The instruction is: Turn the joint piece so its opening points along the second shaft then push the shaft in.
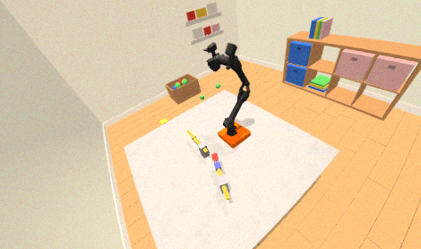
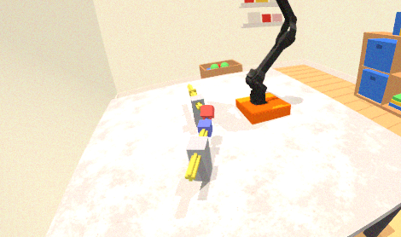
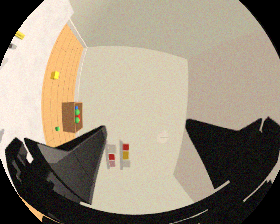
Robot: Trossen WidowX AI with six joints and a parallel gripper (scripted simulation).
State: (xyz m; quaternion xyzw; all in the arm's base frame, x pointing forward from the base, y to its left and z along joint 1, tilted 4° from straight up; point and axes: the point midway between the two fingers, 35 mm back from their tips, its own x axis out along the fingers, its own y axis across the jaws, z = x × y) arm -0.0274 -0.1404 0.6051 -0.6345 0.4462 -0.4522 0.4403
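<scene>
My gripper tip is 520 mm above the red joint piece, 360 mm to the right of it and 310 mm short of it.
</scene>
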